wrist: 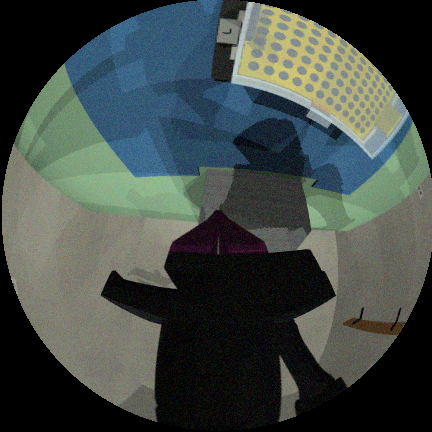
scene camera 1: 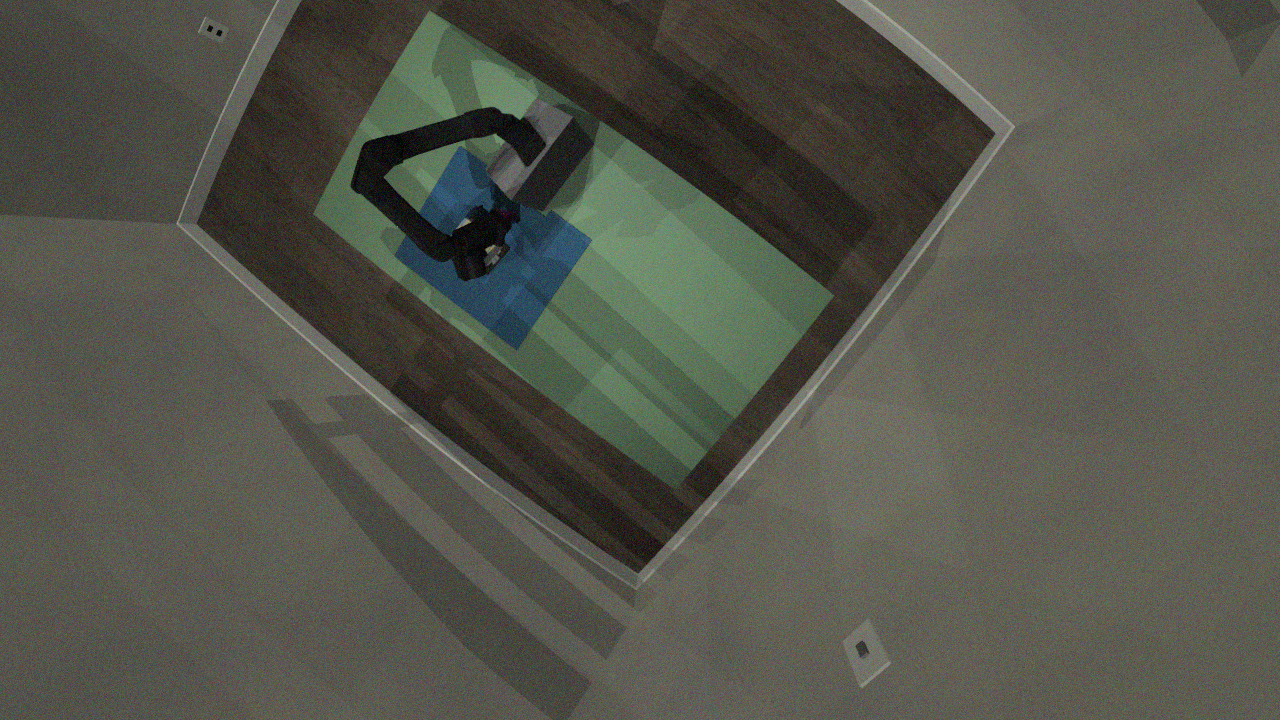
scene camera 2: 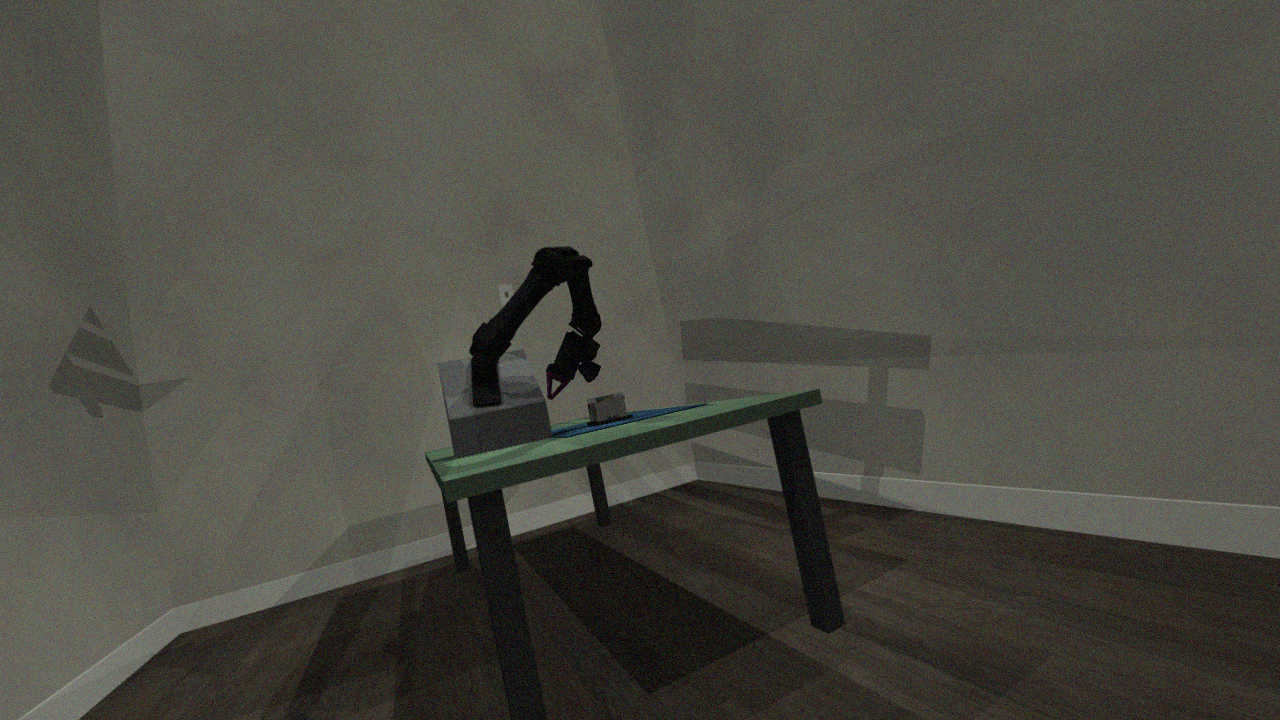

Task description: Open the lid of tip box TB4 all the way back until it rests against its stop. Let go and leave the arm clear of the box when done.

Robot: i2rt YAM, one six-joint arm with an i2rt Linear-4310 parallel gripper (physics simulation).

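Places are measured from the arm's base along level axes (x ahead, y left, z up), in metres.
Pixels of known places: gripper, fingertip midpoint: (wrist: 217, 214) (scene camera 1: 514, 214) (scene camera 2: 549, 399); arm's base at its link origin: (scene camera 1: 527, 141) (scene camera 2: 485, 381).
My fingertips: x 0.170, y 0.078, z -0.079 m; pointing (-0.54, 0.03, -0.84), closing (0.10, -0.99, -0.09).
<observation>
Ahead of a thing's pixels: the offset from my fingertips to its middle. "spot": to the spot under its first point. Level surfaces: height alone.
A tip box @(dx +0.151, dy -0.053, dz -0.060 m) (scene camera 1: 492, 255) (scene camera 2: 607, 408) (wrist: 310, 75) stands upright on the blue mat @(dz -0.099 m) (scene camera 1: 514, 326) (wrist: 107, 105). In the wrist view it is at the upper right, with a yellow perforated rack inside a pale, clear-looking shell. The lid appears closed over the rack, and a small tab @(dx +0.104, dy -0.053, dz -0.036 m) (wrist: 320, 118) shows on the near edge. No TB4 marking is legible. The arm partly hides the box in scene camera 1. My gripper (scene camera 1: 513, 215) (scene camera 2: 552, 396) (wrist: 217, 214) is shut and empty, its magenta fingertips together. It hangs above the mat, between the robot's base and the box, apart from the box.
The grey base block (scene camera 1: 556, 159) (scene camera 2: 501, 431) of the robot stands close to the mat on the green table (scene camera 1: 698, 295) (scene camera 2: 716, 420). A dark holder @(spot: dx +0.106, dy +0.016, dz -0.091 m) (wrist: 221, 72) with a small grey tile borders the box's left side in the wrist view.
</observation>
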